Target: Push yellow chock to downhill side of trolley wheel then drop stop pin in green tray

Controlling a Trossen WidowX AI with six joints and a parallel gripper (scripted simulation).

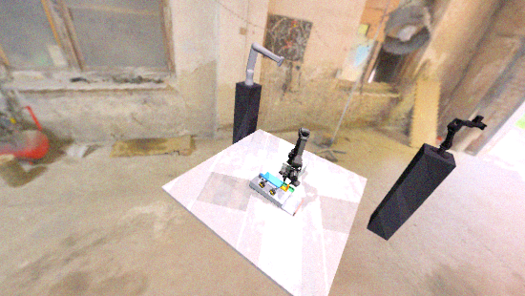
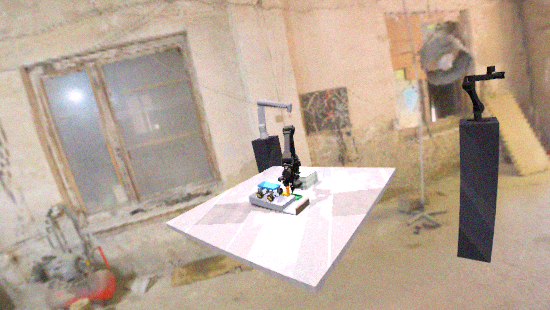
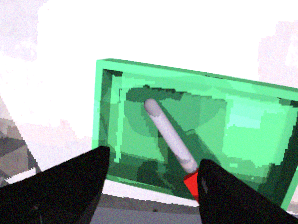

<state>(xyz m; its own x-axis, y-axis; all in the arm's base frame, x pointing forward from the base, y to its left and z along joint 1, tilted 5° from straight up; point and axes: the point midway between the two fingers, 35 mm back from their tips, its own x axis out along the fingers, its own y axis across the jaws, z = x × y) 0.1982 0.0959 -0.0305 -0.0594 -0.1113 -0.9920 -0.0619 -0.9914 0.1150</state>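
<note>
My gripper tip is 2 cm short of the stop pin, 2 cm to the right of it and 3 cm above it. Also, from my gripper tip: trolley (14 cm ahead, 7 cm to the right, 6 cm above); then yellow chock (8 cm ahead, 2 cm to the left, 3 cm above); then green tray (2 cm to the left, 6 cm below).
</note>
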